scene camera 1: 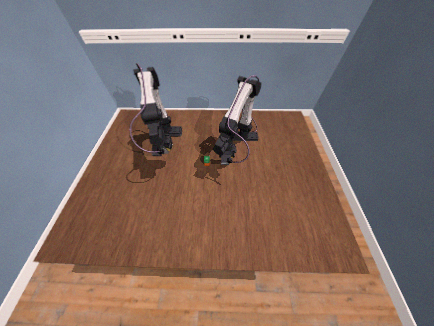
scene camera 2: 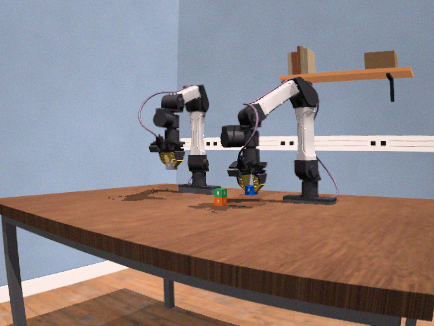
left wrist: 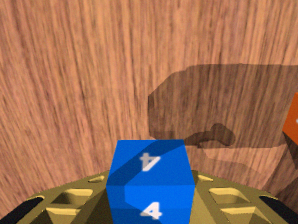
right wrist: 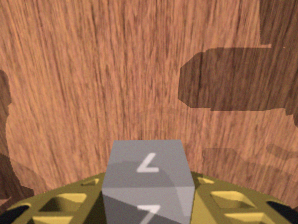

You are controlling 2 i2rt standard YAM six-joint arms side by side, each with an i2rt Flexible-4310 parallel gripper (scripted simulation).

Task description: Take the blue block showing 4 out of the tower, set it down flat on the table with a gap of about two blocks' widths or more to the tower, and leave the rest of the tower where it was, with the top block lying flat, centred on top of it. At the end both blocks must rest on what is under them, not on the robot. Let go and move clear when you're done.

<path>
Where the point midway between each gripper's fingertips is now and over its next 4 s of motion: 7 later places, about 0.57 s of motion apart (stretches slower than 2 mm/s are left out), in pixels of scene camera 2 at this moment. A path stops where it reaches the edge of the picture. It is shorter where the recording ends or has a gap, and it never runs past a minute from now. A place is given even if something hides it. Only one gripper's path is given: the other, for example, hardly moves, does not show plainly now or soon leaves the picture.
The left gripper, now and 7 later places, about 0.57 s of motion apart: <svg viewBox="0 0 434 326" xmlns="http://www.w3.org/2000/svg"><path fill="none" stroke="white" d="M251 191L250 203L249 204L247 191L246 189L263 170L325 130L365 102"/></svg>
</path>
